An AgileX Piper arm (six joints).
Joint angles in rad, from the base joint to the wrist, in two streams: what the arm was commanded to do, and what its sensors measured. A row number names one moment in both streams.
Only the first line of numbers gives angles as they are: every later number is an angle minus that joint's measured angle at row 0.
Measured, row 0:
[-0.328 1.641 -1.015 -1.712 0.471 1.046]
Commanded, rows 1 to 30:
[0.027 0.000 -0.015 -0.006 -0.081 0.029]
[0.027 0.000 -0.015 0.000 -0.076 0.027]
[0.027 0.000 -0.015 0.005 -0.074 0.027]
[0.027 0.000 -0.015 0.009 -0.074 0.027]
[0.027 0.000 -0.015 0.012 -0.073 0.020]
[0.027 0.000 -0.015 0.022 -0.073 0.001]
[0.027 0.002 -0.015 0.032 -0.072 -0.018]
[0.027 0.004 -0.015 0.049 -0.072 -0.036]
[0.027 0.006 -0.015 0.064 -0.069 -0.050]
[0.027 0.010 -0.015 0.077 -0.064 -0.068]
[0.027 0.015 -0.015 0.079 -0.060 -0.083]
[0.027 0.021 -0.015 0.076 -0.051 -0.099]
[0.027 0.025 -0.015 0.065 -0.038 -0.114]
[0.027 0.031 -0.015 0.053 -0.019 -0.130]
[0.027 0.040 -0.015 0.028 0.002 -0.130]
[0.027 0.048 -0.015 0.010 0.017 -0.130]
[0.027 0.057 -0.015 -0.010 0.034 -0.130]
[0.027 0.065 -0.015 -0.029 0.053 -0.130]
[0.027 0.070 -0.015 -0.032 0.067 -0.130]
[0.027 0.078 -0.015 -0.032 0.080 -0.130]
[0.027 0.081 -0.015 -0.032 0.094 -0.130]
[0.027 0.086 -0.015 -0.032 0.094 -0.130]
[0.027 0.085 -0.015 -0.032 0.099 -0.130]
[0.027 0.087 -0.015 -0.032 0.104 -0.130]
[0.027 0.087 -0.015 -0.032 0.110 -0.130]
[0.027 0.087 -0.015 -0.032 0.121 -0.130]
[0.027 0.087 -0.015 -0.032 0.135 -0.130]
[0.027 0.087 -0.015 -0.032 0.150 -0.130]
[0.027 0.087 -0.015 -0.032 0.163 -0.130]
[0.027 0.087 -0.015 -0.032 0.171 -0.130]
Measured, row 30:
[0.029 0.086 -0.009 -0.016 0.116 -0.126]
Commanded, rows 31 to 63:
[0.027 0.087 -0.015 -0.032 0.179 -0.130]
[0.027 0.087 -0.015 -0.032 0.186 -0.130]
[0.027 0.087 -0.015 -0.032 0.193 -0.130]
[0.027 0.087 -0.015 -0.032 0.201 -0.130]
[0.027 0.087 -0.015 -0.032 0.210 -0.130]
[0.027 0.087 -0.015 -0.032 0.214 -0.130]
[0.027 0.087 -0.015 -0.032 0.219 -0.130]
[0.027 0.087 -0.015 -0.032 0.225 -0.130]
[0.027 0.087 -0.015 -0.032 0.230 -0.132]
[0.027 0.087 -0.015 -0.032 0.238 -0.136]
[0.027 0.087 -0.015 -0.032 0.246 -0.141]
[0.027 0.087 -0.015 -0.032 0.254 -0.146]
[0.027 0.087 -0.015 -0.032 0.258 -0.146]
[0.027 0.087 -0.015 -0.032 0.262 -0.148]
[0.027 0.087 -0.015 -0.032 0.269 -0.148]
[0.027 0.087 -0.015 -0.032 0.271 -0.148]
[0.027 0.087 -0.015 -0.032 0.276 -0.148]
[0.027 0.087 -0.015 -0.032 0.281 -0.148]
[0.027 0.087 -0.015 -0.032 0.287 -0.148]
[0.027 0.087 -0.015 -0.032 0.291 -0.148]
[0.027 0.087 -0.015 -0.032 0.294 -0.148]
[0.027 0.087 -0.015 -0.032 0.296 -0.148]
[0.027 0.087 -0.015 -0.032 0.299 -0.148]
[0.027 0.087 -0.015 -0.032 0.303 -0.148]
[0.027 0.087 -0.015 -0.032 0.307 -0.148]
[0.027 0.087 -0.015 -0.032 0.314 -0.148]
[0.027 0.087 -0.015 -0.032 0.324 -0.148]
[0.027 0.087 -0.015 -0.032 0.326 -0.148]
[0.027 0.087 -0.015 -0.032 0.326 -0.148]
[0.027 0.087 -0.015 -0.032 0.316 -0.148]
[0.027 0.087 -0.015 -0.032 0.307 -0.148]
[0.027 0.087 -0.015 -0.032 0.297 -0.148]
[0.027 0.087 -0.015 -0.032 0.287 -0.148]
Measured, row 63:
[0.029 0.086 -0.009 -0.016 0.297 -0.145]
